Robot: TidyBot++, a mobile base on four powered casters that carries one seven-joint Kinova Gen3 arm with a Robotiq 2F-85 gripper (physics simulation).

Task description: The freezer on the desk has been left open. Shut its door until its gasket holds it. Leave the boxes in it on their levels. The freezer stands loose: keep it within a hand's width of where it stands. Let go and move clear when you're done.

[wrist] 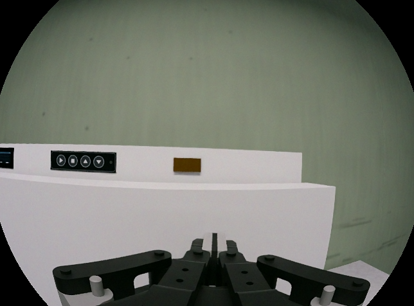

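Observation:
The freezer (250, 164) shows as a white upper front strip across the wrist view, with a black button panel and a dark amber rectangle on it. Its white door (165, 215) stands in front of and below that strip, its top edge running nearly parallel to it. The door's right edge reaches farther right than the strip. My gripper (213, 245) is shut and empty, with its fingertips at the door's outer face; whether they touch it I cannot tell. The boxes and the gasket are hidden behind the door.
A green wall (210, 75) stands behind the freezer. Part of a pale surface (361, 270) shows at the lower right, beside the door's right edge. Part of a dark display (6, 158) shows at the left edge of the view.

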